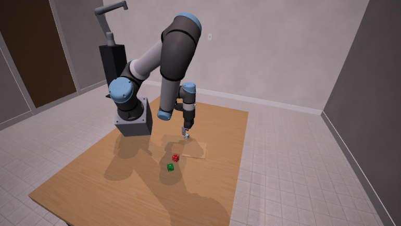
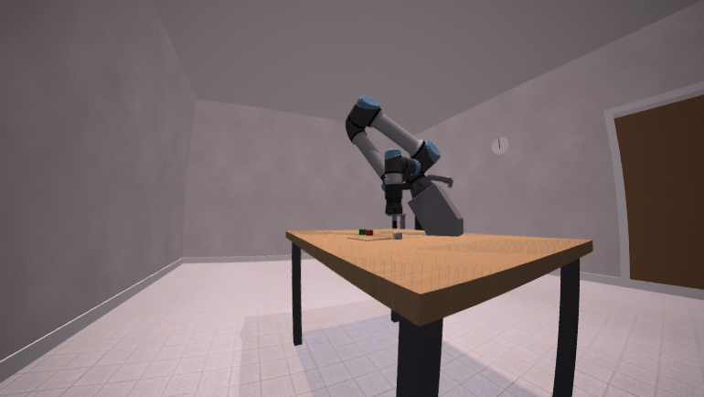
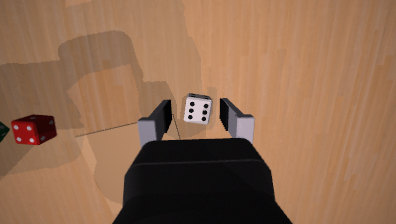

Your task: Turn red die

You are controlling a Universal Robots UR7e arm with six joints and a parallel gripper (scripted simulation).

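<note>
The white die lies 1 cm ahead of my hand and 5 cm below it. The rest, counted from my hand: red die 3 cm ahead, 21 cm to the right, 5 cm below; green die 4 cm ahead, 28 cm to the right, 5 cm below; tan mat 10 cm ahead, 8 cm to the right, 6 cm below.
</note>
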